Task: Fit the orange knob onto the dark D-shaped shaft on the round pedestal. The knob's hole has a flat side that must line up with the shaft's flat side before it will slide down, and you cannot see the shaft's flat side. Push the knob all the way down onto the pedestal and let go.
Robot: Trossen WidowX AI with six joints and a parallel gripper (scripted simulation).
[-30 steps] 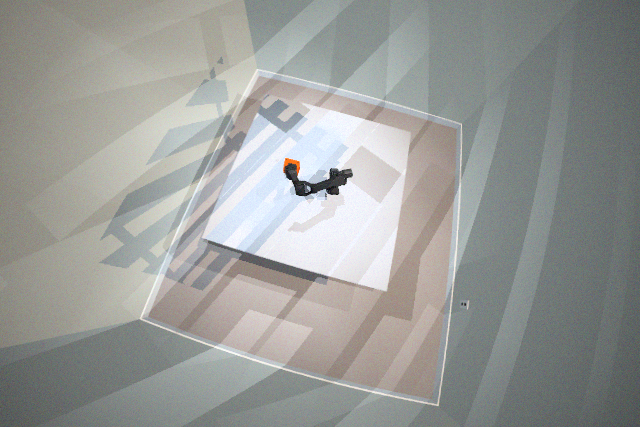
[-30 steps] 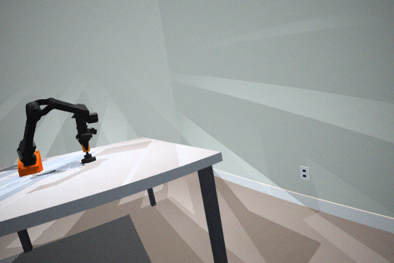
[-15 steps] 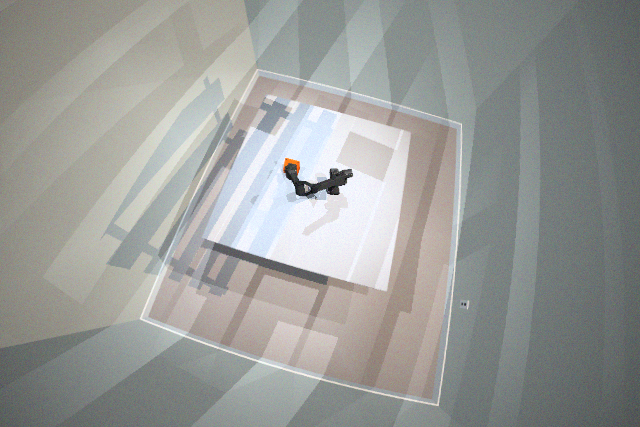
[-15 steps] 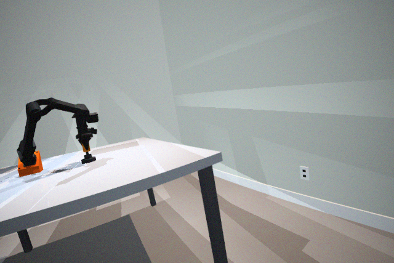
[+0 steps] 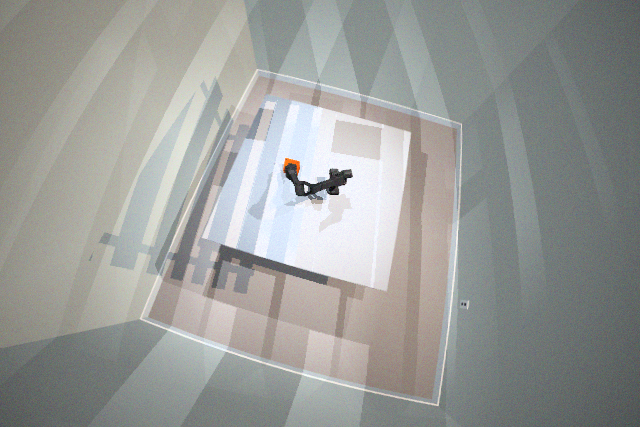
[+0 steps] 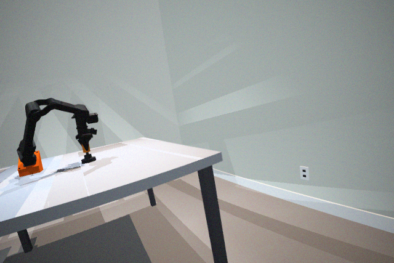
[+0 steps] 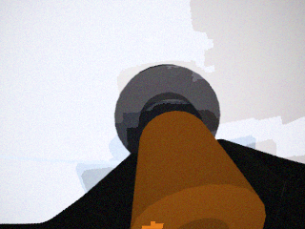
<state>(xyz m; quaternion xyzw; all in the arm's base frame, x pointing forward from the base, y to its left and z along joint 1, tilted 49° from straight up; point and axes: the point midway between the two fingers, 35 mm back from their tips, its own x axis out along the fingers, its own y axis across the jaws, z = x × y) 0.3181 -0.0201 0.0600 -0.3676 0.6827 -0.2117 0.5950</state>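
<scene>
My gripper tip is now 20 mm below the orange knob. Also, from my gripper tip: dark round pedestal (40 mm below).
</scene>
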